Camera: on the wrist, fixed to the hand. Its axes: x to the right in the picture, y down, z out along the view.
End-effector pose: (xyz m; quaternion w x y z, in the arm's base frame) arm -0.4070 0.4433 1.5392 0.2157 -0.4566 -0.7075 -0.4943
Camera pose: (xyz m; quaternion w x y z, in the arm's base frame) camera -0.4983 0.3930 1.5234 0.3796 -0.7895 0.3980 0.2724
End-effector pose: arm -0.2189 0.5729 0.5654 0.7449 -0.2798 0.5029 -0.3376
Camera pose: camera -0.2847 0.5042 0.6107 0.4328 0.4341 0.1702 0.7715
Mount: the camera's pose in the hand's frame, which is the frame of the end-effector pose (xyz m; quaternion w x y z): 0.0110 -0.0911 -0.0518 0.0261 -0.0010 -0.1602 0.9867
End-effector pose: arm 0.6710 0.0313 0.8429 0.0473 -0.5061 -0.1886 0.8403
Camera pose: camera 0.7005 0.1324 0.8454 0.8586 0.0647 -0.4860 -0.1495
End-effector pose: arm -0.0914 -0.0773 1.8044 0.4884 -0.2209 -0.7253 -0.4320
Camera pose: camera -0.1369 -0.1703 1.7846 0.3226 -0.7911 0.1212 0.5053
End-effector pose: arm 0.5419 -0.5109 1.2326 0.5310 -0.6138 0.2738 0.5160
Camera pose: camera 0.6437 -0.5309 1.2511 0.4521 -0.3363 -0.5272 -0.6361
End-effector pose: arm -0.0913 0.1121 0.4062 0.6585 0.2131 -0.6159 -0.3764
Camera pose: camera -0.0627 0.0373 0.3378 0.2901 -0.6631 -0.3315 0.6052
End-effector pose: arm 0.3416 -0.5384 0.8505 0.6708 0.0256 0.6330 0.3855
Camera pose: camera 0.3397 -0.6198 0.7836 0.2615 -0.6864 0.1166 -0.6685
